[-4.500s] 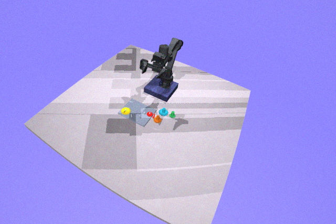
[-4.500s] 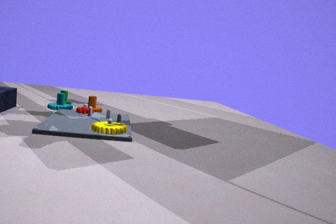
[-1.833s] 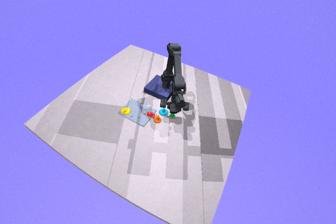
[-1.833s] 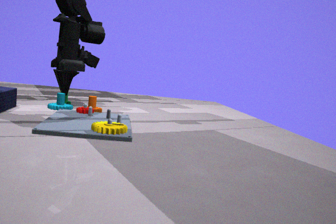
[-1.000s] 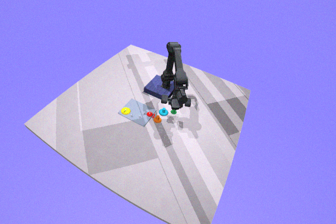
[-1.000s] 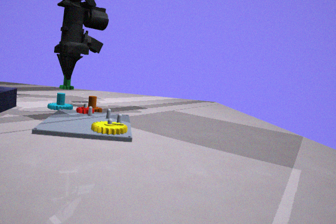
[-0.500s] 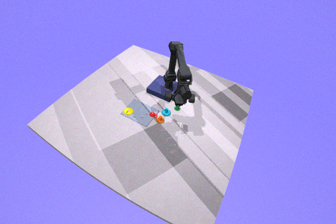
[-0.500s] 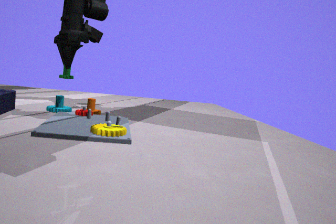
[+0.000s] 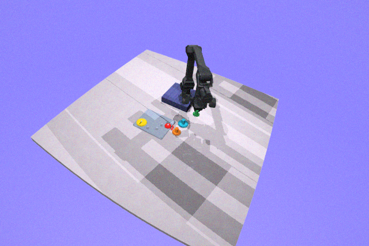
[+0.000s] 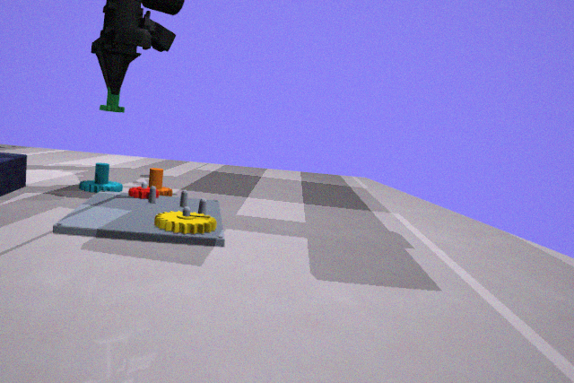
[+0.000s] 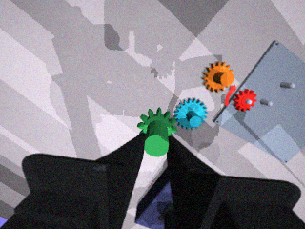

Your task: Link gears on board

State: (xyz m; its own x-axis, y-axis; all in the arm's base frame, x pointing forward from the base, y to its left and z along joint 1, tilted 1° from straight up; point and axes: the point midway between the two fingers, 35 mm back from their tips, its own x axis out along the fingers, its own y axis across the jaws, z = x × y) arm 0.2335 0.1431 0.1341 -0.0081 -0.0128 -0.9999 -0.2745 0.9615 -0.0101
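Right now the red gear is 150 mm to the right of my gripper tip, 130 mm below it and 60 mm ahead of it. The rest, counted from my gripper tip: green gear 10 mm below; then teal gear 130 mm below, 70 mm to the right; then orange gear 130 mm below, 80 mm to the right, 80 mm ahead.
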